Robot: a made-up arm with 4 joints.
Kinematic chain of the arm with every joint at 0, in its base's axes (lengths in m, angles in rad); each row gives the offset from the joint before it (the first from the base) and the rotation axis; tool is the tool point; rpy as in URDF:
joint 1: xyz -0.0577 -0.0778 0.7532 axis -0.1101 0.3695 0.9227
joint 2: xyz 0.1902 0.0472 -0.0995 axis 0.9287 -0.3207 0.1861
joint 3: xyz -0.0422 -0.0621 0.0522 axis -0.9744 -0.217 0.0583
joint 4: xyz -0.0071 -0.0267 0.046 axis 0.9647 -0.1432 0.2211
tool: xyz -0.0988 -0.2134 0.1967 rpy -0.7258 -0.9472 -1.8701
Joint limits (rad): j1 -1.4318..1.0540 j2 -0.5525..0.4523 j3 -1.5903..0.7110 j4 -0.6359..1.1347
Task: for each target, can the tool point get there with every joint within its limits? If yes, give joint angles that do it. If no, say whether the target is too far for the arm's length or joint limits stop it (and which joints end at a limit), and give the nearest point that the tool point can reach.
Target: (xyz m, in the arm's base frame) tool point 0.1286 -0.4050 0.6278
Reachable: yes | joints 0.4155 0.2359 -0.8441 -0.0636
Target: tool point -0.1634 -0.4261 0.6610
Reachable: yes | joints -0.5317 0.0643 -0.9318 -0.0972
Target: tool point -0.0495 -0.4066 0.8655
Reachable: yes | joints -0.1397 0.0964 -0.4278 -0.2389
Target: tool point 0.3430 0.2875 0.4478
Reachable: no: joint limits stop it (at a limit: joint 2, joint 3, joint 4) | nearest point 0.1284 0.0025 0.4519 | short by 0.357 m
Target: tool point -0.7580 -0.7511 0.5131
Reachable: no: too far | nearest point -0.3094 -0.3562 0.5934 | short by 0.603 m
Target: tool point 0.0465 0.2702 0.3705
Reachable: no: joint limits stop it (at a limit: joint 2, joint 3, joint 4) | nearest point 0.0124 0.0480 0.4198 | short by 0.230 m
